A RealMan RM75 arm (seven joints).
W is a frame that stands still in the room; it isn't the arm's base.
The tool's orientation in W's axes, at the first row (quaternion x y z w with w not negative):
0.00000 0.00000 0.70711 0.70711
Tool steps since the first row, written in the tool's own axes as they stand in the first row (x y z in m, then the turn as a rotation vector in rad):
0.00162 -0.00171 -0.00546 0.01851 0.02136 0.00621
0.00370 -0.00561 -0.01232 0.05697 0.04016 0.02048
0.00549 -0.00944 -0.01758 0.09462 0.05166 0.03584
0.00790 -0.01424 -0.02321 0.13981 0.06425 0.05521
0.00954 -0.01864 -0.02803 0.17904 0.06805 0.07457
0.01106 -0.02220 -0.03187 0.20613 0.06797 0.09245
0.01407 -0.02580 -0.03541 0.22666 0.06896 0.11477
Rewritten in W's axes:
0.00171 0.00162 -0.00546 -0.02136 0.01851 0.00621
0.00561 0.00370 -0.01232 -0.04016 0.05697 0.02048
0.00944 0.00549 -0.01758 -0.05166 0.09462 0.03584
0.01424 0.00790 -0.02321 -0.06425 0.13981 0.05521
0.01864 0.00954 -0.02803 -0.06805 0.17904 0.07457
0.02220 0.01106 -0.03187 -0.06797 0.20613 0.09245
0.02580 0.01407 -0.03541 -0.06896 0.22666 0.11477

